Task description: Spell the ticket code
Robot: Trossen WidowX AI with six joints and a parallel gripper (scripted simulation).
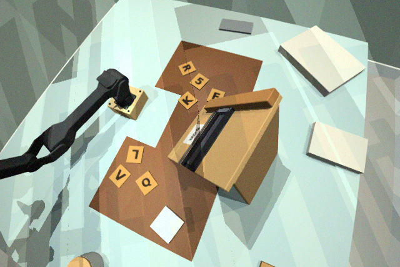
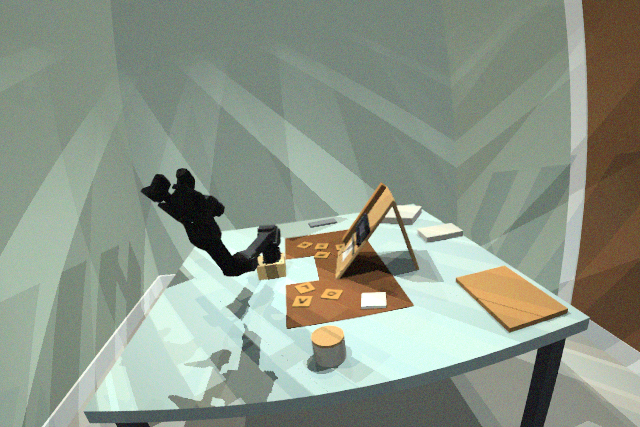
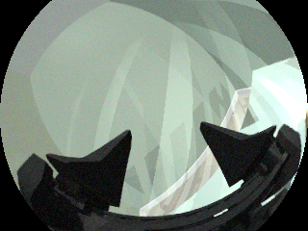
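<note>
Now: the s tile 420 mm ahead of my gripper tip, 580 mm to the left of it and 420 mm below it. Also, from my gripper tip: q tile (460 mm ahead, 150 mm to the left, 420 mm below); then l tile (370 mm ahead, 210 mm to the left, 420 mm below); then v tile (360 mm ahead, 120 mm to the left, 420 mm below).
</note>
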